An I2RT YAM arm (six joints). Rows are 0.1 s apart.
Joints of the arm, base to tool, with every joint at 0 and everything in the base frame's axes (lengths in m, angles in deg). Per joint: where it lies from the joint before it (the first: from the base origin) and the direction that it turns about. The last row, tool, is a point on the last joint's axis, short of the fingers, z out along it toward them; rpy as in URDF.
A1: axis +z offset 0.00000 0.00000 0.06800
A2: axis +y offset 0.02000 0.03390 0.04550
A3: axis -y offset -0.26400 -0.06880 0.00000
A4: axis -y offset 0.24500 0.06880 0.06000
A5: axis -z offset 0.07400 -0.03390 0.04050
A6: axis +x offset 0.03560 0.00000 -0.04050
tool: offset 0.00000 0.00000 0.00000 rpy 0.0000 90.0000 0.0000
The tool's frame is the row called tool.
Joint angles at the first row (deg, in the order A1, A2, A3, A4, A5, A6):
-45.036 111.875 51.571 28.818 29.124 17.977
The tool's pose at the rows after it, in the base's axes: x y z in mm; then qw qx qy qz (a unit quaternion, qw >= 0):
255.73 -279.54 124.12 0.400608 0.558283 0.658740 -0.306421
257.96 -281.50 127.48 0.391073 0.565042 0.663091 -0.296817
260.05 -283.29 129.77 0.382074 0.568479 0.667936 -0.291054
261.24 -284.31 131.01 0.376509 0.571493 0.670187 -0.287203
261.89 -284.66 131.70 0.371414 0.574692 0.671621 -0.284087
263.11 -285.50 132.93 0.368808 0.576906 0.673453 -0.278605
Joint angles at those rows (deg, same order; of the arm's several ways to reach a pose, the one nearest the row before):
-45.014 110.454 51.791 24.839 28.054 20.360
-45.036 110.235 53.451 21.081 27.442 21.562
-45.036 110.257 54.894 18.151 27.048 22.152
-45.036 110.301 55.769 16.359 26.829 22.655
-45.014 110.302 56.358 14.896 26.720 23.180
-45.014 110.345 57.079 13.585 26.240 23.661

